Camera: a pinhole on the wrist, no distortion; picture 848 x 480 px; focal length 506.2 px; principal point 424.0 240.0 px. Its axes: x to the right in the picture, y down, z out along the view. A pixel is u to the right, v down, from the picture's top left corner.
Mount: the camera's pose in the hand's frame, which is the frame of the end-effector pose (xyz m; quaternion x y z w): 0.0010 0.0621 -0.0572 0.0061 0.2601 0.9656 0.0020
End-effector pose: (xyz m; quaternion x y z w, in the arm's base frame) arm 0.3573 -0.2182 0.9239 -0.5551 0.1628 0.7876 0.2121
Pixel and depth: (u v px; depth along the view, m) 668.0 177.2 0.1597
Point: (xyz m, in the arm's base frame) 0.2388 -0.3313 1.0207
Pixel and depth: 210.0 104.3 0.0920
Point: 0.2709 -0.3181 0.8910
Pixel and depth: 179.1 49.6 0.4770
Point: -0.1585 -0.4426 0.7957
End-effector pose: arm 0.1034 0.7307 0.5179 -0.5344 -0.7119 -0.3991 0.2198
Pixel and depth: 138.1 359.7 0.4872
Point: 0.2494 1.2551 0.5501
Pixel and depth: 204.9 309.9 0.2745
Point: 0.2407 0.9802 0.5488
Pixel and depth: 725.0 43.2 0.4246
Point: 0.6043 0.8175 0.3417
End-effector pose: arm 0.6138 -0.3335 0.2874 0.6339 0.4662 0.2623 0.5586
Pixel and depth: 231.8 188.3 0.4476
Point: 1.0466 -0.2996 0.4913
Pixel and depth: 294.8 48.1 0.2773
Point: 0.8431 -0.3095 0.5204
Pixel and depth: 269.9 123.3 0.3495
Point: 0.9266 -0.3108 0.5099
